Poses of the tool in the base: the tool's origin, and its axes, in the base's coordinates. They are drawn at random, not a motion.
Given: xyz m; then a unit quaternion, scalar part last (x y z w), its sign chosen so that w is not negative.
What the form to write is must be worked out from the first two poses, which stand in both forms.
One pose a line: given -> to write
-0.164 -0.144 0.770 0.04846 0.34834 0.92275 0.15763 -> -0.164 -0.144 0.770 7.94 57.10 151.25
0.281 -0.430 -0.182 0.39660 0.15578 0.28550 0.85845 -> 0.281 -0.430 -0.182 47.72 18.74 34.35
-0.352 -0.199 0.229 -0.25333 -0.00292 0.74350 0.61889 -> -0.352 -0.199 0.229 -33.39 -0.38 98.00
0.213 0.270 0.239 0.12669 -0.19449 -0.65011 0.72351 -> 0.213 0.270 0.239 16.02 -24.60 -82.23
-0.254 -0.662 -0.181 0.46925 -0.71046 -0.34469 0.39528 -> -0.254 -0.662 -0.181 68.16 -103.20 -50.07
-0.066 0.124 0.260 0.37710 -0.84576 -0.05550 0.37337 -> -0.066 0.124 0.260 55.35 -124.13 -8.15
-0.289 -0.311 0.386 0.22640 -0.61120 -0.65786 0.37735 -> -0.289 -0.311 0.386 33.17 -89.54 -96.37
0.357 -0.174 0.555 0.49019 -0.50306 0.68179 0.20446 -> 0.357 -0.174 0.555 78.32 -80.38 108.94
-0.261 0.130 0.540 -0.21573 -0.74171 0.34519 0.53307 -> -0.261 0.130 0.540 -29.47 -101.32 47.15
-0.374 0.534 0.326 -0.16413 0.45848 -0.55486 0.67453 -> -0.374 0.534 0.326 -21.16 59.10 -71.52
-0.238 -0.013 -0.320 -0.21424 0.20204 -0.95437 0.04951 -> -0.238 -0.013 -0.320 -37.39 35.26 -166.57
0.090 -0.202 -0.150 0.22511 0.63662 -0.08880 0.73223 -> 0.090 -0.202 -0.150 28.38 80.25 -11.19
